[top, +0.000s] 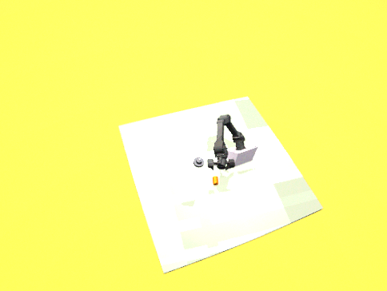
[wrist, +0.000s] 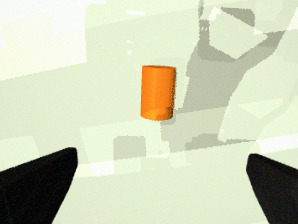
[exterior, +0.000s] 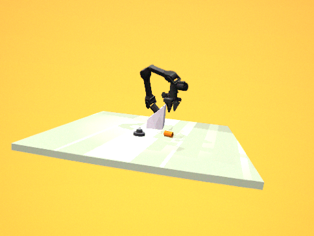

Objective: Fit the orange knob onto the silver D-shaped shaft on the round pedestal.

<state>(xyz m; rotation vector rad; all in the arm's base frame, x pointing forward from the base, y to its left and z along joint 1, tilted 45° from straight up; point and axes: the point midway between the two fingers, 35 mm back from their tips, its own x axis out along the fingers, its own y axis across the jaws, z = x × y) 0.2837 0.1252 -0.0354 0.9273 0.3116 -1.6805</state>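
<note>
The orange knob lies 20 mm to the right of my gripper tip and 160 mm below it. Round my gripper tip: dark round pedestal 30 mm ahead, 210 mm to the right, 150 mm below.
</note>
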